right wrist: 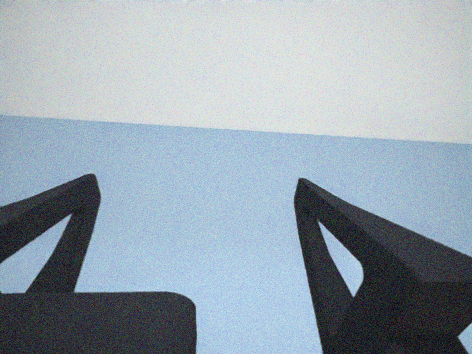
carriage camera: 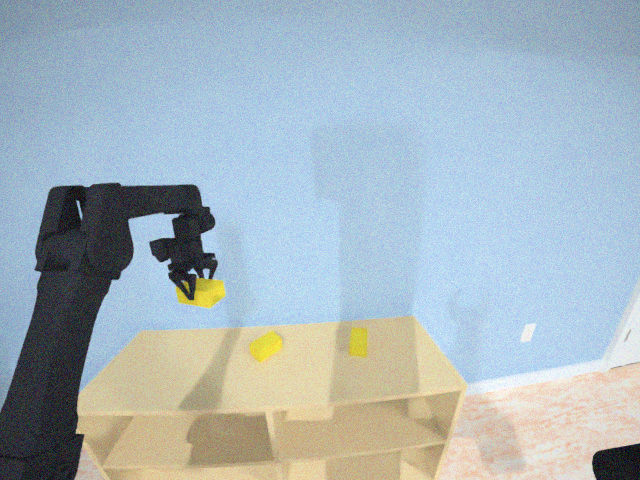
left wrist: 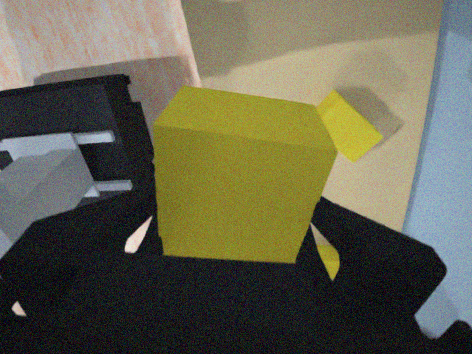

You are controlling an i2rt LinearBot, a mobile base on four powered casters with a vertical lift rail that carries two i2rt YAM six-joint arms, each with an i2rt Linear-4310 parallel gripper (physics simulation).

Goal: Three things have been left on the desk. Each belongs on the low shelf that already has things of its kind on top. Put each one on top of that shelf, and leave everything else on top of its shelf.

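Places are measured from the left arm's base along level axes (x ahead, y left, z up), in centimetres.
Where they show: left gripper, between the fingertips: (carriage camera: 199,294) (left wrist: 233,189); right gripper, between the fingertips: (right wrist: 199,187).
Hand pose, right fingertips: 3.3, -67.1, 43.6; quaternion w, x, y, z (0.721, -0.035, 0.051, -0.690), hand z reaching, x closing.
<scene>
Each offset is from my right fingertips to the centre of the thing, as dx, dy, dz. Level surfaces: height alone.
My left gripper (carriage camera: 200,290) is shut on a yellow block @[+38.1, +67.0, -30.8] (carriage camera: 209,292) (left wrist: 240,185) and holds it in the air above the left part of a low wooden shelf @[dz -64.4] (carriage camera: 180,372) (left wrist: 280,75). Two smaller yellow blocks lie on top of that shelf: one yellow block @[+53.3, +56.4, -62.2] (carriage camera: 266,346) lies angled left of the middle, and another yellow block @[+55.4, +22.0, -62.2] (carriage camera: 358,342) lies further right, near the back. In the left wrist view a yellow block (left wrist: 350,127) shows behind the held one. My right gripper (right wrist: 199,187) is open and empty, pointed at the wall. The desk does not show.
A blue wall (carriage camera: 361,155) (right wrist: 200,155) stands right behind the shelf. The shelf has open compartments at its front, split by a middle divider @[+49.9, +52.8, -78.6] (carriage camera: 272,434). Pinkish floor @[dz -125.4] (carriage camera: 547,413) and a white door (carriage camera: 628,330) show at the right. Part of the right arm (carriage camera: 617,462) shows at bottom right.
</scene>
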